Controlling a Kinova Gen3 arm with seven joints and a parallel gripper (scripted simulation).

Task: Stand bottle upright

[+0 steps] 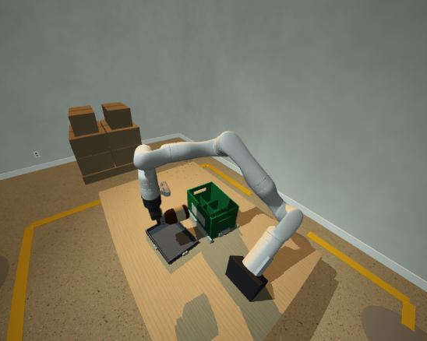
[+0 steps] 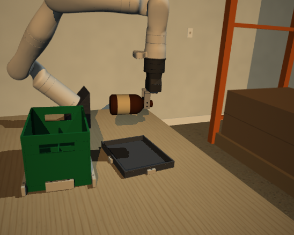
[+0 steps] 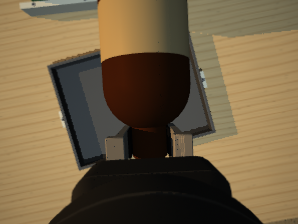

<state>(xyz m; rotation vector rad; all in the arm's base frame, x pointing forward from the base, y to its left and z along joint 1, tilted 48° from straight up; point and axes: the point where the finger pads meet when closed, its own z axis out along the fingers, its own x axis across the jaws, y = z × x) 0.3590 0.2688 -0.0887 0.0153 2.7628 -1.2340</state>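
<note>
The brown bottle lies 50 mm to the right of my hand and 10 mm below it. The rest, counted from my hand: dark tray 20 mm ahead, 40 mm to the right, 190 mm below; then green crate 40 mm ahead, 310 mm to the right, 120 mm below.
</note>
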